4 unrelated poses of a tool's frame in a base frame.
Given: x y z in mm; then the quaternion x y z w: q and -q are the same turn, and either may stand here.
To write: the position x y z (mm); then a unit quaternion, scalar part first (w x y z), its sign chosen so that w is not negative. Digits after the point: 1 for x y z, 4 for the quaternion.
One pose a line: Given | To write
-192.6, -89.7, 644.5, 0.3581, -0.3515, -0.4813, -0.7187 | -192.6, -89.7, 644.5, 0.7187, -0.3581, 0.3515, 0.4813
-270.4, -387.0, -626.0, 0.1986, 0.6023, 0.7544, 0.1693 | -270.4, -387.0, -626.0, 0.1693, 0.1986, 0.6023, 0.7544
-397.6, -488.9, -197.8, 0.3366, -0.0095, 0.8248, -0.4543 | -397.6, -488.9, -197.8, 0.4543, -0.3366, 0.0095, -0.8248
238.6, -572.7, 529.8, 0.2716, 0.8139, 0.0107, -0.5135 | 238.6, -572.7, 529.8, 0.5135, -0.2716, -0.8139, -0.0107
